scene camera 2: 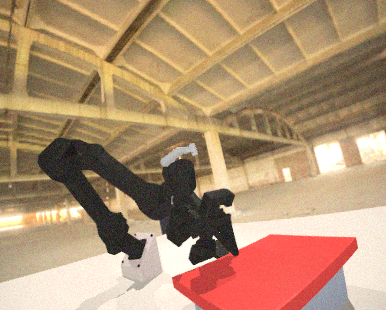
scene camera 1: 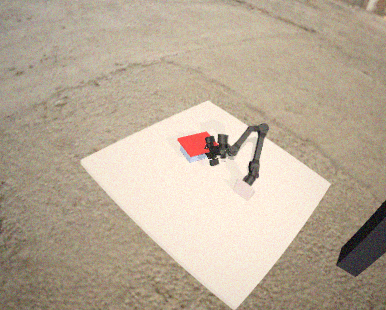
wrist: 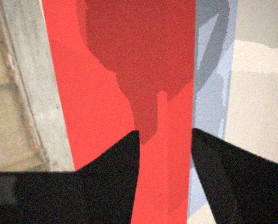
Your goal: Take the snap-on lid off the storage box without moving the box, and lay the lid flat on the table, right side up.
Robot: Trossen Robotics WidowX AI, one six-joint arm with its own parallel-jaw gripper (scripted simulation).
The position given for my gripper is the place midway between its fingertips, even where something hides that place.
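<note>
You'd see my gripper [scene camera 2: 234, 260] there, and the wrist view has my gripper [wrist: 164, 136] as well, along with a red lid [wrist: 115, 73].
</note>
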